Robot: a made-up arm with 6 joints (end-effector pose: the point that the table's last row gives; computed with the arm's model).
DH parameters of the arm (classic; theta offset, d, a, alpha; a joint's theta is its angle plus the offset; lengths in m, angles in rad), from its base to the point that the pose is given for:
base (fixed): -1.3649 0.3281 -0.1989 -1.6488
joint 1: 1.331 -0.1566 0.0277 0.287
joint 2: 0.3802 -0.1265 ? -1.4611
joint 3: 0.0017 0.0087 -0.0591 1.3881
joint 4: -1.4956 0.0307 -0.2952 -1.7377
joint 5: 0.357 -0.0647 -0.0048 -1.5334
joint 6: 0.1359 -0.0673 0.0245 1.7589
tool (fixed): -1.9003 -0.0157 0 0
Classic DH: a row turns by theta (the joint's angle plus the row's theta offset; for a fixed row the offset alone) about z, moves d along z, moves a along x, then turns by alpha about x.
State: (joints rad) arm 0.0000 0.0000 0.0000 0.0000 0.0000 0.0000
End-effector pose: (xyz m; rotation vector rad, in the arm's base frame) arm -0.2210 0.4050 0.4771 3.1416 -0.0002 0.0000
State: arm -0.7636 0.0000 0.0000 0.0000 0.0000 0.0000
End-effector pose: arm -0.2425 0.4293 0.2715 2.3881 0.0746 0.1955
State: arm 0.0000 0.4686 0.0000 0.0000 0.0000 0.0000
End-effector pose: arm -0.2276 0.3049 0.5708 -2.6739 0.0051 -0.0463
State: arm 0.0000 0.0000 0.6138 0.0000 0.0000 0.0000
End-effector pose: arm -0.1430 0.3980 0.4185 -2.8945 -0.1158 0.8946
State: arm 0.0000 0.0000 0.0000 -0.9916 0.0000 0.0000
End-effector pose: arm -0.2210 0.4037 0.2225 2.1500 -0.0001 0.0000
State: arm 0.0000 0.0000 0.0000 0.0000 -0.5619 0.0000
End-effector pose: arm -0.2089 0.4391 0.4821 -2.9331 -0.8172 -0.1692
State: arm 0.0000 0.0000 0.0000 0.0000 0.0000 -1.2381
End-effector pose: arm -0.2263 0.4088 0.4442 -1.9365 0.2581 -0.4386
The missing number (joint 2, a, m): 0.0233
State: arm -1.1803 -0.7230 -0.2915 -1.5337 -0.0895 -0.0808
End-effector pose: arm -0.1230 -0.0576 0.2659 -0.2522 -0.0980 0.3378
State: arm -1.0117 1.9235 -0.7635 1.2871 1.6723 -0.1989
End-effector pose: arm -0.5234 -0.0873 0.3650 -1.0508 0.4049 0.8038
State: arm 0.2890 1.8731 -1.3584 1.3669 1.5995 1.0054
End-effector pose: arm -0.6204 0.1480 0.2817 -0.7421 -0.1439 0.1868
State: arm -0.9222 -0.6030 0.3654 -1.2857 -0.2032 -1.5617
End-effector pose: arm -0.2406 -0.0556 0.1228 1.9779 0.1077 0.0766
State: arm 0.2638 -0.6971 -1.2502 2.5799 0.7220 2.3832
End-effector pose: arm -0.4139 0.0277 0.5431 1.6555 1.4116 0.4051
